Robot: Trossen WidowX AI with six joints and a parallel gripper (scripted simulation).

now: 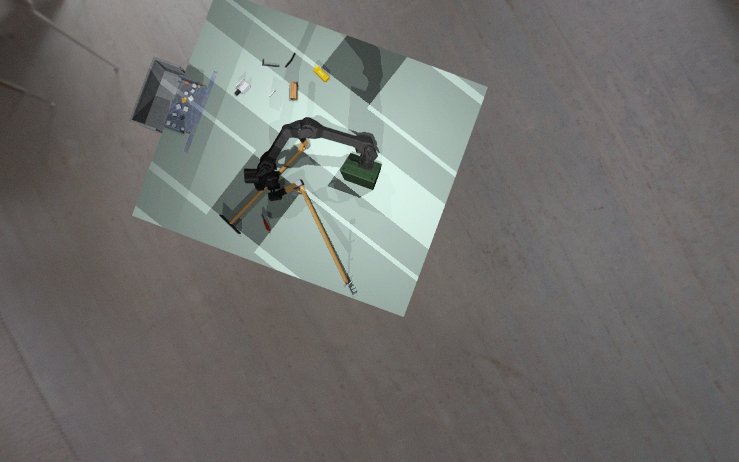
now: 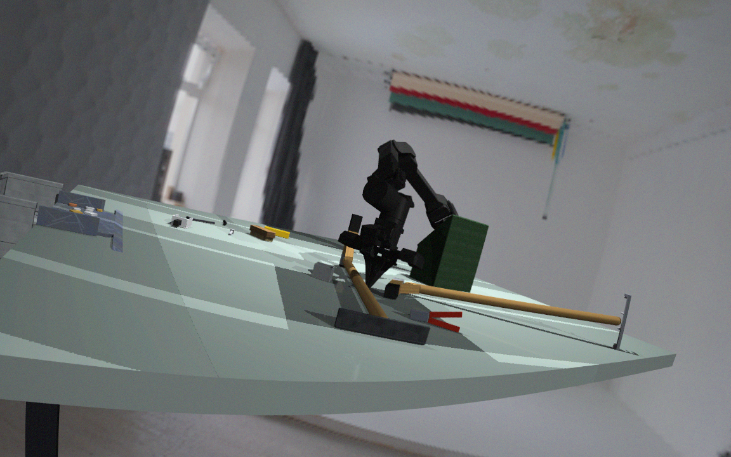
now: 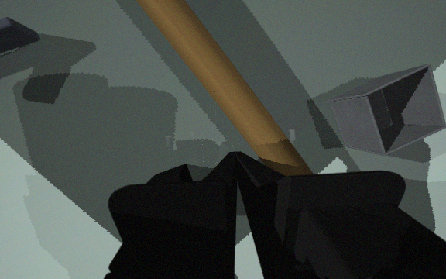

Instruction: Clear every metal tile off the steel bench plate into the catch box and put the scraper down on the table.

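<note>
Right now my gripper tip is 50 mm below the long scraper and 30 mm short of it. Round my gripper tip: wooden block (500 mm to the right, 50 mm ahead); small grey box (80 mm to the right, 70 mm ahead); red-handled tool (200 mm to the left, 10 mm behind).
</note>
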